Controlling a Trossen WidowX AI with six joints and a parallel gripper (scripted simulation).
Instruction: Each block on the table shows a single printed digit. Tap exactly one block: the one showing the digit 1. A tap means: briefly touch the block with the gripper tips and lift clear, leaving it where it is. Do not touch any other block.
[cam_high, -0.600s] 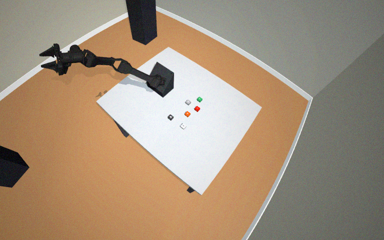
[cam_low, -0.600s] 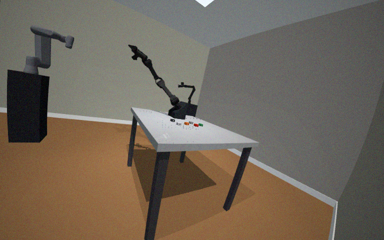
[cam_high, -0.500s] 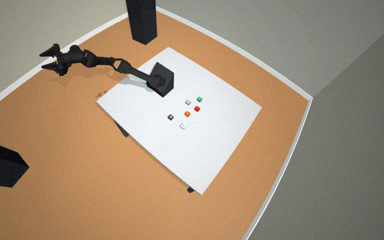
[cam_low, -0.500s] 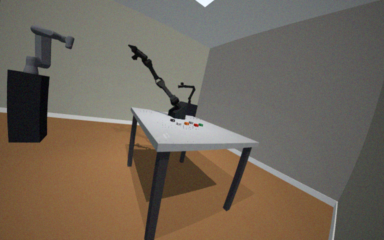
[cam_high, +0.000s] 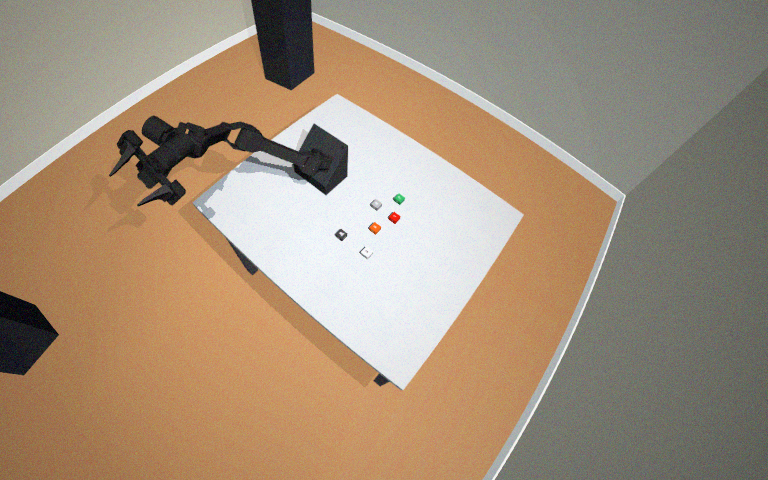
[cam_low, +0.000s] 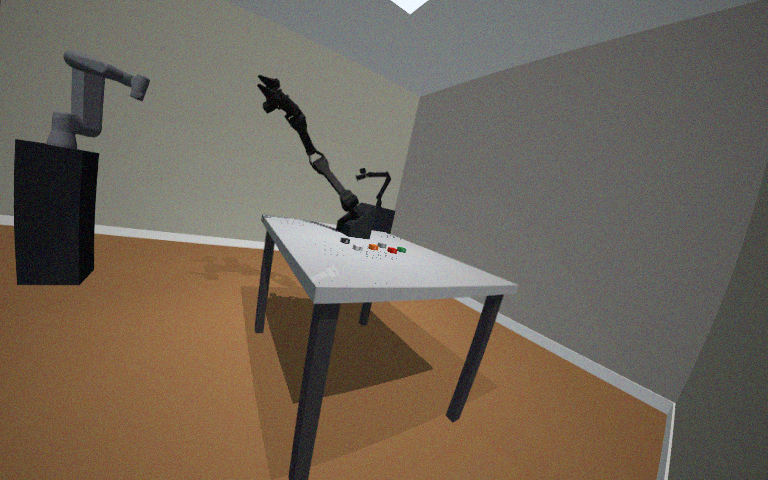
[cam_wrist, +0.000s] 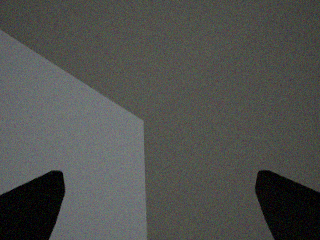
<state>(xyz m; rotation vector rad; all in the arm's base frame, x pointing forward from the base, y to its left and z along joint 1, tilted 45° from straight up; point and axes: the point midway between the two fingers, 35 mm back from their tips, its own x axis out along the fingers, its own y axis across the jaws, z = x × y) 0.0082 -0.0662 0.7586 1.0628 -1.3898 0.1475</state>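
The red block is 380 mm ahead of my gripper tip, 620 mm to the left of it and 600 mm below it. The rest, counted from my gripper tip: orange block (340 mm ahead, 530 mm to the left, 600 mm below); then white block (370 mm ahead, 430 mm to the left, 600 mm below); then black block (250 mm ahead, 440 mm to the left, 600 mm below).
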